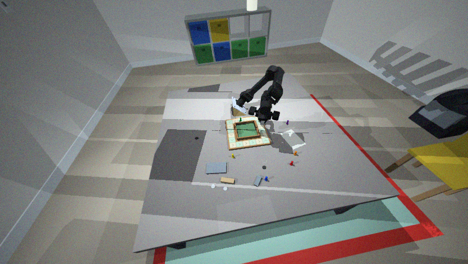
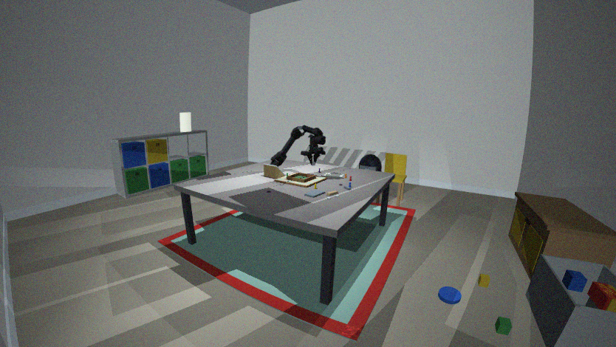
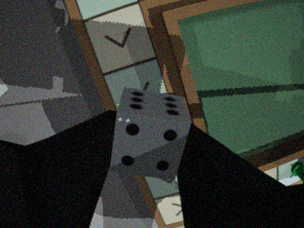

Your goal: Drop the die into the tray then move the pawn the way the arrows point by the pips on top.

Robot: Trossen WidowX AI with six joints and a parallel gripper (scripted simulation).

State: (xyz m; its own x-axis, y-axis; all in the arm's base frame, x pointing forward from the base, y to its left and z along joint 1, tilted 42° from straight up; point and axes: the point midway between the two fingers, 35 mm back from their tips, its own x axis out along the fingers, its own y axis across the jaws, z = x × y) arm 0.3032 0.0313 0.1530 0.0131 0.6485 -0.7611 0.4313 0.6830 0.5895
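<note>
Now: the green pawn 140 mm behind my gripper tip, 130 mm to the right of it and 80 mm below it. Round my gripper tip: white sheet 200 mm to the left, 110 mm below, 80 mm ahead; white die right at my gripper tip; green dice tray 100 mm to the right, 100 mm below, 30 mm behind.
</note>
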